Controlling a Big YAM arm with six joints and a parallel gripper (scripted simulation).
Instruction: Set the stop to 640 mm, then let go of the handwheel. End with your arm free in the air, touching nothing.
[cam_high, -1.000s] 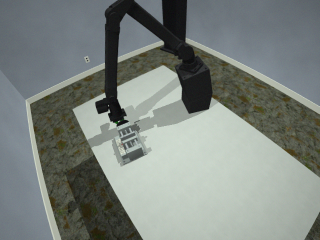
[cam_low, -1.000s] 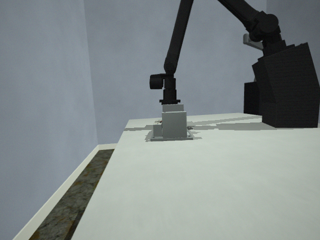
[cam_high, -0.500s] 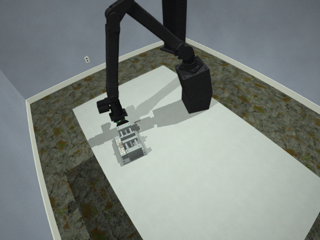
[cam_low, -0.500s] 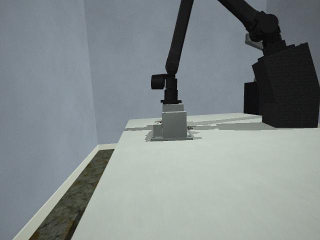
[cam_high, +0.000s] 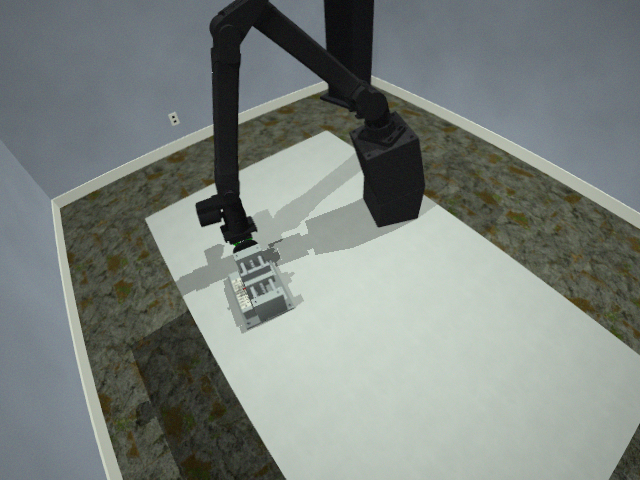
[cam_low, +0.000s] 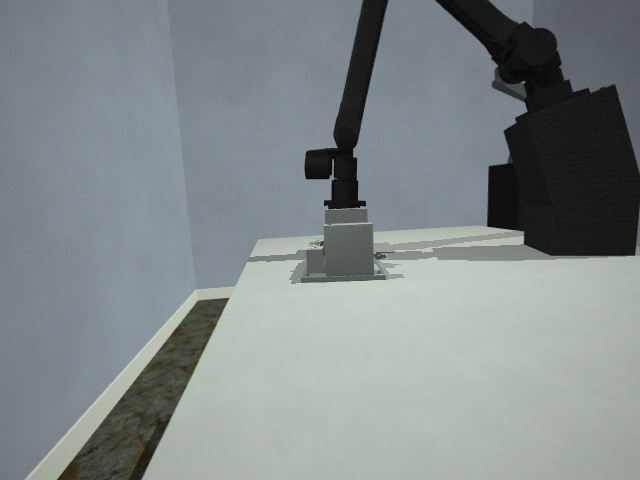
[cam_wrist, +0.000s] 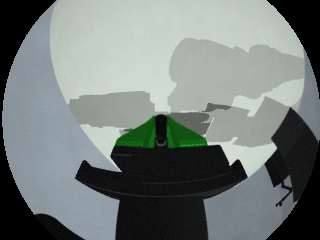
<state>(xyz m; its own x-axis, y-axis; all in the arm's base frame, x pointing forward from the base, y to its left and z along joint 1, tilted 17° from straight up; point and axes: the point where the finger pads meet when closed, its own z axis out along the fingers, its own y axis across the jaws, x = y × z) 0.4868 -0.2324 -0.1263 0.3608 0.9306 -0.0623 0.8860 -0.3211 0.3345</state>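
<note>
The handwheel is 1 cm ahead of my hand, 2 cm to the left of it and 1 cm above it.
</note>
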